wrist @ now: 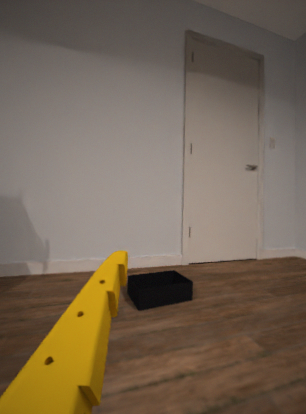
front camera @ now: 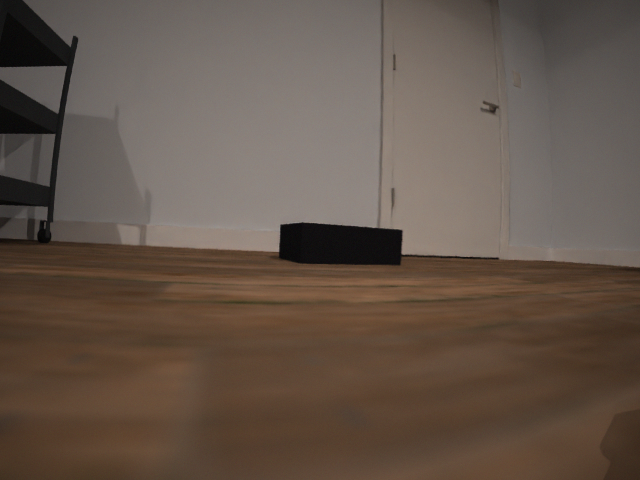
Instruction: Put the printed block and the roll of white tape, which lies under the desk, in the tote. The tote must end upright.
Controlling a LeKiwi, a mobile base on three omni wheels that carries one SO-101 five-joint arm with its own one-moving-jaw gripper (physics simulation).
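Frame: origin at the arm's base, x ahead, y right, z down, level; millimetres.
Where they show: hand, tool point: (wrist: 126, 263).
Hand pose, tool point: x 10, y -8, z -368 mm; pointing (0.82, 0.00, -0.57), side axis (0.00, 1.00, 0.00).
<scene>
After its pixels a point has its place.
The black tote (front camera: 347, 244) {x 873, y 103, z 38 mm} (wrist: 162, 291) {x 872, y 100, z 16 mm} stands upright on the wood floor, in front of the wall and left of the door. In the wrist view its open top shows; its inside is dark and what it holds cannot be made out. My gripper is fully open: its one notched yellow jaw shows at the lower left of the wrist view, and the moving jaw is out of the picture. The jaw is in the air, well short of the tote, touching nothing. The printed block, the roll of white tape and the desk do not show in either view.
A dark shelf cart (front camera: 63, 129) {x 1040, y -919, z -323 mm} on casters stands at the left edge of the front view, near the wall. A closed door (front camera: 444, 129) {x 1671, y 719, z -618 mm} (wrist: 222, 160) {x 1674, y 731, z -868 mm} is in the wall behind and right of the tote. A room corner is at the far right.
</scene>
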